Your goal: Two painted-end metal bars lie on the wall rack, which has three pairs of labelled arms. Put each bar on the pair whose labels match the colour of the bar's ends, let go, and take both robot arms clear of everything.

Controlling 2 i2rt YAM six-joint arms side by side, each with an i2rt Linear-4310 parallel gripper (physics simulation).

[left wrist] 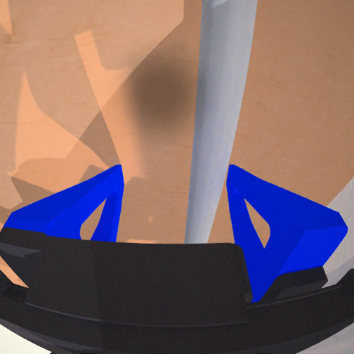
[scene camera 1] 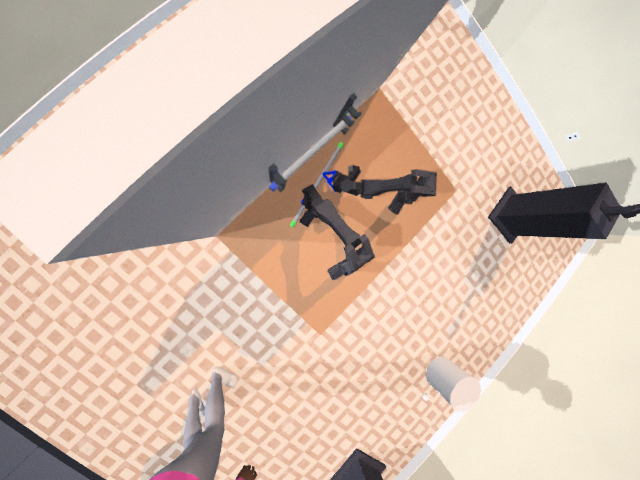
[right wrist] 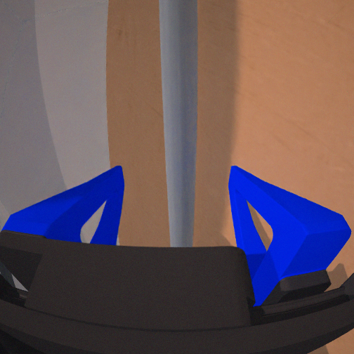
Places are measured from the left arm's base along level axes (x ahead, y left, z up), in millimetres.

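Where they show: right gripper, fingertip midpoint: (scene camera 1: 325,177); left arm's base at its link origin: (scene camera 1: 345,266); right arm's base at its link origin: (scene camera 1: 400,197).
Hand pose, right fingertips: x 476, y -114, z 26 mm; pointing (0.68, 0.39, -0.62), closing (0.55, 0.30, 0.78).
Each offset is from my right fingertips to the top centre of the thing. "spot": to the spot under its first point. Level surfaces: height alone.
The green-ended bar @[dx -13, dy +52, dz -6 mm] (scene camera 1: 330,161) (left wrist: 220,90) (right wrist: 180,100) slants below the wall rack, off its arms; whether it touches the mat I cannot tell. My left gripper (scene camera 1: 303,202) (left wrist: 174,173) is open over its lower-left half; in the left wrist view the bar passes nearer the right finger. My right gripper (scene camera 1: 326,177) (right wrist: 176,174) is open near its middle; in the right wrist view the bar passes between the two fingers, apart from both. The blue-ended bar @[dx +112, dy +50, dz +156 mm] (scene camera 1: 312,149) lies across the rack's left bracket @[spot: dx +62, dy +252, dz +275 mm] (scene camera 1: 276,174) and right bracket @[spot: dx +183, dy -145, dz +231 mm] (scene camera 1: 347,111). The arm labels are too small to read.
The grey wall (scene camera 1: 206,139) stands behind the rack. The orange mat @[dz -26 mm] (scene camera 1: 320,310) lies under both arms, whose elbows are close together. A black pedestal (scene camera 1: 558,211) stands at the right, a white cylinder (scene camera 1: 452,382) at the lower right, and a person's legs (scene camera 1: 211,413) show at the lower left.
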